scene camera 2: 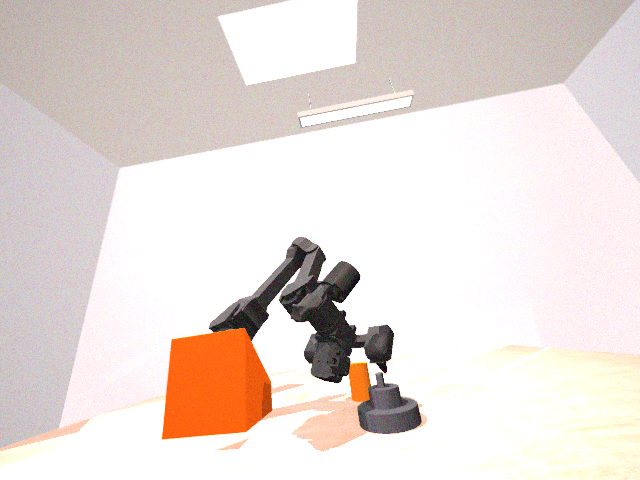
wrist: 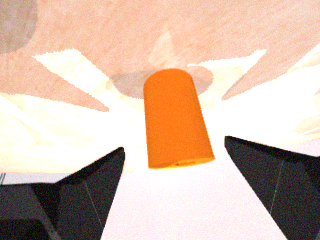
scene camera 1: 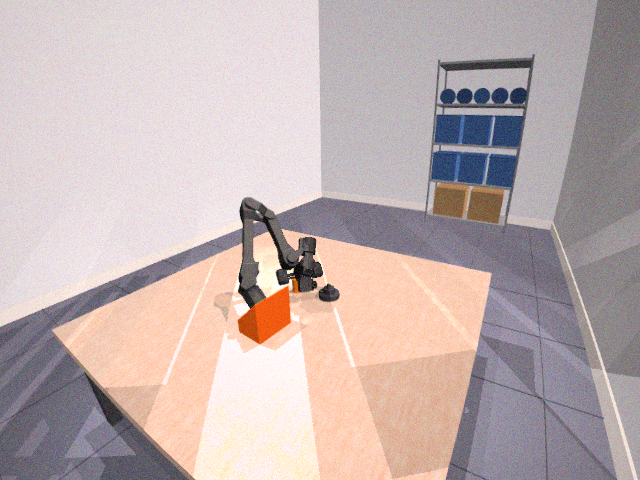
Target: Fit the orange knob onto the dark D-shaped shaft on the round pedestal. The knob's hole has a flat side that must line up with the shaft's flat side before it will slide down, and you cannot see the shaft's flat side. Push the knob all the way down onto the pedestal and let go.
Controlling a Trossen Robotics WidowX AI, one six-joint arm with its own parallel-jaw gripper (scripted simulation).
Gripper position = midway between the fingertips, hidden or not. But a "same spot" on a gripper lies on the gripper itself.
gripper: scene camera 2; wrist 173, 146; scene camera 1
same spot on gripper: (scene camera 2: 327, 351) = (scene camera 1: 307, 281)
